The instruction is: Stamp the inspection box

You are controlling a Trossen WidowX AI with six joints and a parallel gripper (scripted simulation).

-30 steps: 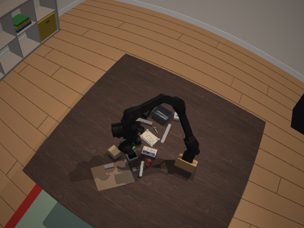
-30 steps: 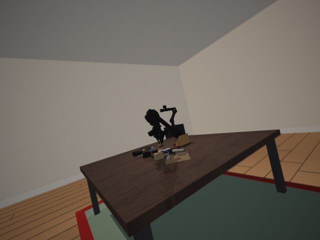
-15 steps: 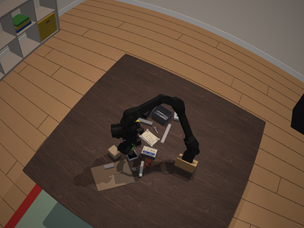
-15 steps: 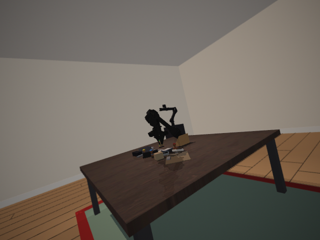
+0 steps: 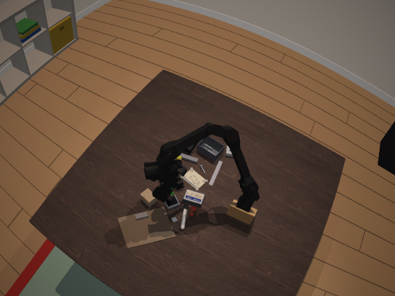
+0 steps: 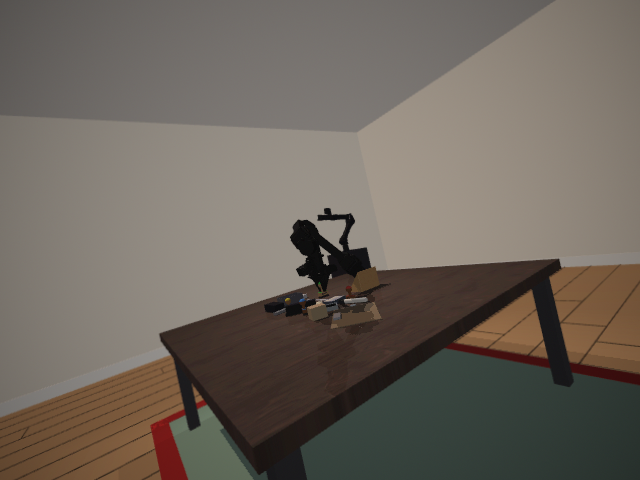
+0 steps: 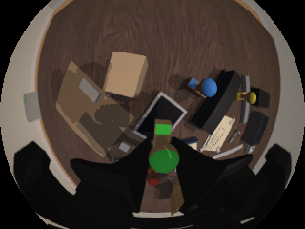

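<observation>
The dark ink pad is 7 cm below my gripper tip. Round my gripper tip: green-knobbed stamp (right at my gripper tip); then cardboard cube (8 cm ahead, 5 cm to the left, 5 cm below); then blue stamp (6 cm ahead, 7 cm to the right, 6 cm below).
</observation>
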